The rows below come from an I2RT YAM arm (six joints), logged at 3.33 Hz.
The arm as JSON. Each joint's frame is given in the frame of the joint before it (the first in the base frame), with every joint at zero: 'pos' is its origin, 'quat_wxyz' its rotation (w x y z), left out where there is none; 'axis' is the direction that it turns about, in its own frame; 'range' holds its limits. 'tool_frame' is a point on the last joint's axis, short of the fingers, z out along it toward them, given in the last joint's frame.
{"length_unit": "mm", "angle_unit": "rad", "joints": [
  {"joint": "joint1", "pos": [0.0, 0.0, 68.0], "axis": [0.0, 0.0, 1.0], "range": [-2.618, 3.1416]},
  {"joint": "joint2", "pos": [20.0, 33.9, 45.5], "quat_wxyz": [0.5, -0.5, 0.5, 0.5], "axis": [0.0, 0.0, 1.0], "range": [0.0, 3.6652]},
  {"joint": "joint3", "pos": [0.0, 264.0, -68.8], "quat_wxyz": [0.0, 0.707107, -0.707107, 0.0], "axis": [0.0, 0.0, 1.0], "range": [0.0, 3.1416]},
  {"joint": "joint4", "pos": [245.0, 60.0, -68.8], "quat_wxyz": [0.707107, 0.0, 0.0, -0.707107], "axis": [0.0, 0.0, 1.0], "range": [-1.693, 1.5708]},
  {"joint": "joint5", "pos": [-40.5, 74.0, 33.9], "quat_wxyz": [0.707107, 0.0, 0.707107, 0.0], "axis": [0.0, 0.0, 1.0], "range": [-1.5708, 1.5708]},
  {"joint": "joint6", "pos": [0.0, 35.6, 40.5], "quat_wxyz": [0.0, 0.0, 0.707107, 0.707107], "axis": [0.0, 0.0, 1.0], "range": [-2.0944, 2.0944]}
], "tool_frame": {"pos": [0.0, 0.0, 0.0], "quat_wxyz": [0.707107, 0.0, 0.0, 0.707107]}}
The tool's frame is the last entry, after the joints.
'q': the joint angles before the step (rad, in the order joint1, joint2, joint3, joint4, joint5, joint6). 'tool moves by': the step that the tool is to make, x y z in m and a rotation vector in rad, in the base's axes. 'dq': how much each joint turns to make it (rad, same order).
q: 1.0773 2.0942 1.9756 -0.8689 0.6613 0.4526
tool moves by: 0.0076 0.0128 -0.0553 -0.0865 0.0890 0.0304
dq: -0.0043 0.1009 -0.0352 0.0260 -0.0496 -0.0140
